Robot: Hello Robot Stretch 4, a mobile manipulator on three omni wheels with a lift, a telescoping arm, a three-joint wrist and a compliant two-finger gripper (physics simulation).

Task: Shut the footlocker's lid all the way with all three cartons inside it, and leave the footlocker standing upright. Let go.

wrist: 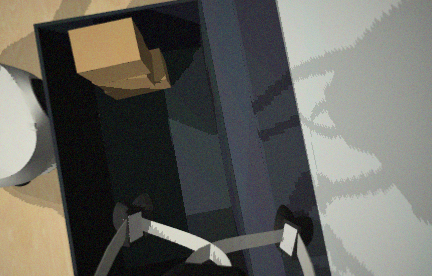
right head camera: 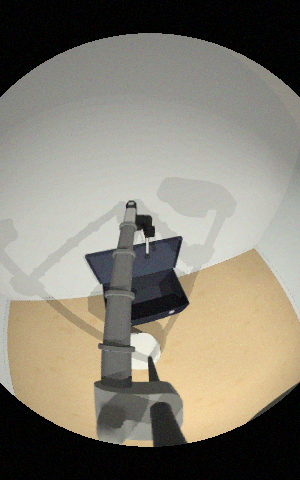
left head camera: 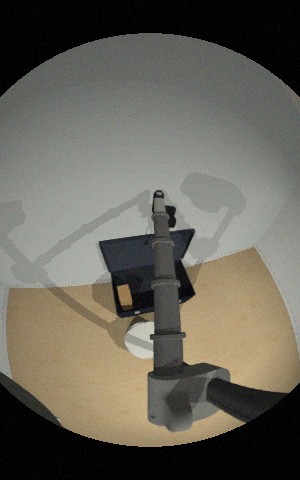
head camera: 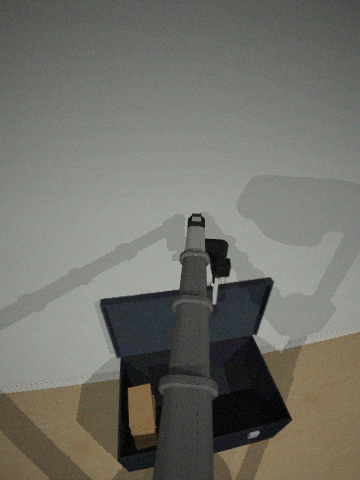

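Note:
The dark blue footlocker (head camera: 230, 444) (left head camera: 125, 313) (right head camera: 160, 316) (wrist: 56, 115) stands upright by the wall. Its lid (head camera: 140, 320) (left head camera: 130, 255) (right head camera: 162, 255) (wrist: 250, 65) is raised, leaning back toward the wall. A tan carton (head camera: 141, 407) (left head camera: 124, 295) (wrist: 105, 45) lies at the left end inside, atop other tan surfaces (wrist: 160, 65); how many cartons lie beneath is hard to tell. My gripper (wrist: 211, 216) is open and empty, fingers spread above the locker's right part and the lid's lower part in the wrist view. Contact with the lid cannot be told.
My telescoping arm (head camera: 187, 350) (left head camera: 166, 315) (right head camera: 117, 320) reaches over the footlocker and hides its middle. A white round object (left head camera: 140, 340) (right head camera: 145, 347) (wrist: 15, 125) stands close in front of the footlocker. The pale wall (head camera: 150, 150) rises behind it, with shadows of the robot.

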